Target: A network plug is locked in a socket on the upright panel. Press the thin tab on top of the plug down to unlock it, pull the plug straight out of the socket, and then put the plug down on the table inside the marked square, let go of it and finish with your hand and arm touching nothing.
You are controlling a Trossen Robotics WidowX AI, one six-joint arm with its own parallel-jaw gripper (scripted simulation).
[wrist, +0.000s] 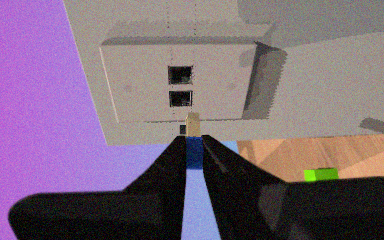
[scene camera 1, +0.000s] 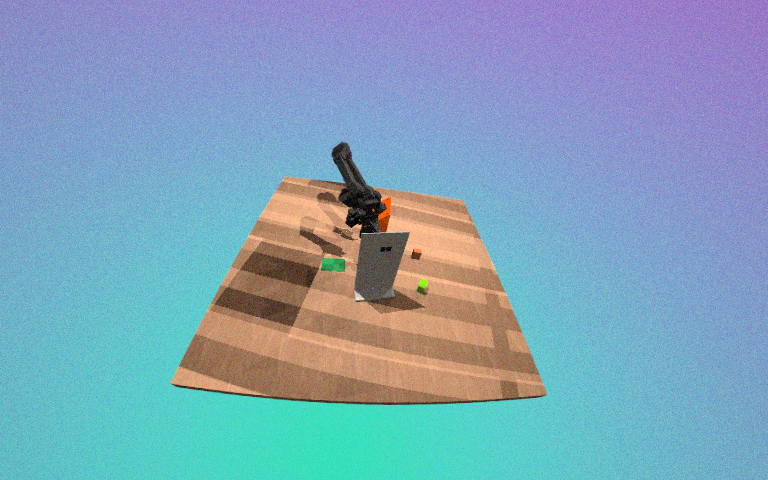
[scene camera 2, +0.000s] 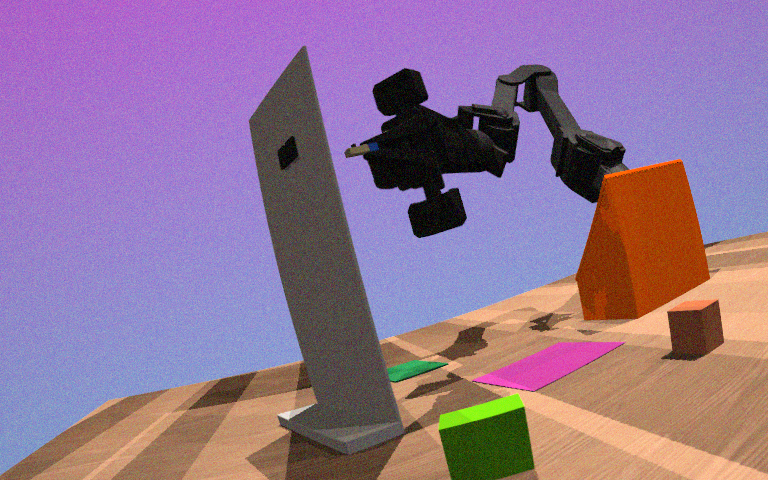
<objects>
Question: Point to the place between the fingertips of my gripper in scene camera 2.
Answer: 364,149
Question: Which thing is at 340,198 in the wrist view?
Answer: My gripper.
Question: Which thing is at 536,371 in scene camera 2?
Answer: A magenta square.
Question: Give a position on a grey panel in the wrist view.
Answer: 250,77
</objects>
